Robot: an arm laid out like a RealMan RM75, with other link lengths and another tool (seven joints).
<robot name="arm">
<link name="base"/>
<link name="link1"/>
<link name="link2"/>
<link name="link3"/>
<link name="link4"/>
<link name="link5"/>
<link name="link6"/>
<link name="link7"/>
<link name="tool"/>
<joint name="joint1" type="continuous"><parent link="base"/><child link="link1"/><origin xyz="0 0 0.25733"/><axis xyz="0 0 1"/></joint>
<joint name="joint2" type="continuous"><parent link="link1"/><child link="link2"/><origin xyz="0 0 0"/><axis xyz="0 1 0"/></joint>
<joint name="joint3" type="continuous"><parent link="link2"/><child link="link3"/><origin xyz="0 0 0.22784"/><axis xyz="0 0 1"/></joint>
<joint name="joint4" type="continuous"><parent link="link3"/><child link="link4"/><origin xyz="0 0 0"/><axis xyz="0 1 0"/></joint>
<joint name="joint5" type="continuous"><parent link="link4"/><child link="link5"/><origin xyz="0 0 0.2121"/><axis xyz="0 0 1"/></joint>
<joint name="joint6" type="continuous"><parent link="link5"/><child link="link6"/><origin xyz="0 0 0"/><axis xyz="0 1 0"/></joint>
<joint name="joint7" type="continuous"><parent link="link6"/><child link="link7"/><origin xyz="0 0 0.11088"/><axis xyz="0 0 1"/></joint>
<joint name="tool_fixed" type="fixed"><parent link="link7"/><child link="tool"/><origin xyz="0.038 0.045 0.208" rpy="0 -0.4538 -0.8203"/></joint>
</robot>
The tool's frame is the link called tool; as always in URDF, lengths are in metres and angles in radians. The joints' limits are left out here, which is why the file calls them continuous.
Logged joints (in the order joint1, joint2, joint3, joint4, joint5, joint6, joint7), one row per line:
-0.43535 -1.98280 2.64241 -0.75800 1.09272 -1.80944 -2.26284
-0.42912 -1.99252 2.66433 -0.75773 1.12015 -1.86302 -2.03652
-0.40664 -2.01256 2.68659 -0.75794 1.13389 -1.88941 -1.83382
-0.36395 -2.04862 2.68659 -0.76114 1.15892 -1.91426 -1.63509
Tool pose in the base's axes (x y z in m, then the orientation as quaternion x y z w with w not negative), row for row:
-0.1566 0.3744 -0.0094 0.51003 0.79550 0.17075 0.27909
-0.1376 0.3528 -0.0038 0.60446 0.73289 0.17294 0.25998
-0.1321 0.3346 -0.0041 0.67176 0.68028 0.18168 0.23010
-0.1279 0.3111 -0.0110 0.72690 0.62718 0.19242 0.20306
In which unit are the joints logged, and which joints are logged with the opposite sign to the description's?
The joints are logged in radians. Opposite sign: joint3, joint5, joint6.
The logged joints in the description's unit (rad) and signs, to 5 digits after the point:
-0.43535 -1.98280 -2.64241 -0.75800 -1.09272 1.80944 -2.26284
-0.42912 -1.99252 -2.66433 -0.75773 -1.12015 1.86302 -2.03652
-0.40664 -2.01256 -2.68659 -0.75794 -1.13389 1.88941 -1.83382
-0.36395 -2.04862 -2.68659 -0.76114 -1.15892 1.91426 -1.63509

